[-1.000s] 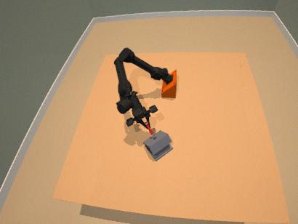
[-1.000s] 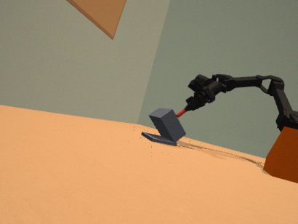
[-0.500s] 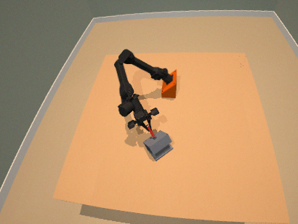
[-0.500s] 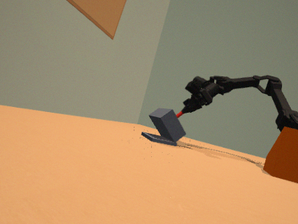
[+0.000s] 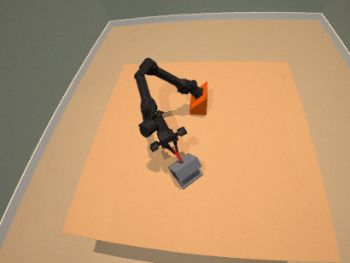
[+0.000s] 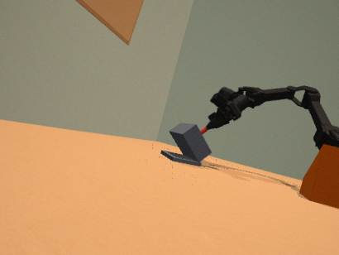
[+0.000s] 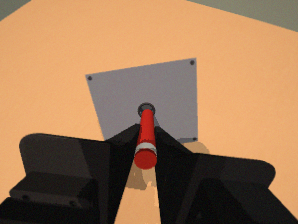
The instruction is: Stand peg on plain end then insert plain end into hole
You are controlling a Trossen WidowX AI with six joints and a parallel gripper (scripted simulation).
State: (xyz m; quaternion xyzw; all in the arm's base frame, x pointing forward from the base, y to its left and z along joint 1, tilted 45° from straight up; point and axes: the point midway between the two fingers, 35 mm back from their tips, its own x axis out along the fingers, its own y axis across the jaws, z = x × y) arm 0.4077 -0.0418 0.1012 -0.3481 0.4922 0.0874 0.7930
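Right now my gripper tip is 4 cm short of the grey sloped panel, 4 cm to the right of it and 6 cm above it. Round my gripper tip: flat grey foot: 5 cm ahead, 5 cm to the left, 12 cm below; red peg: 1 cm behind, 1 cm to the right, 1 cm above.
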